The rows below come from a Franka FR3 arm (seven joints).
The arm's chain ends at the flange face. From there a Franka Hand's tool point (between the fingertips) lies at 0.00 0.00 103.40 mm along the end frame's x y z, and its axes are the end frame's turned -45 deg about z.
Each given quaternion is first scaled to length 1.
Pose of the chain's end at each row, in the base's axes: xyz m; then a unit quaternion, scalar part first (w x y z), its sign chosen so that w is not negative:
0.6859, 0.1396, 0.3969, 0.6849, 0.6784, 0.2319, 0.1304
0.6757, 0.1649, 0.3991, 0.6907, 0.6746, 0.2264, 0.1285
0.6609, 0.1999, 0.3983, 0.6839, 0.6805, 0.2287, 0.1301
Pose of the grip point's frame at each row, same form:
0.7370, 0.0498, 0.3940, 0.6826, 0.5380, 0.4738, -0.1416
0.7260, 0.0746, 0.3978, 0.6873, 0.5366, 0.4673, -0.1456
0.7116, 0.1098, 0.3951, 0.6816, 0.5412, 0.4717, -0.1415

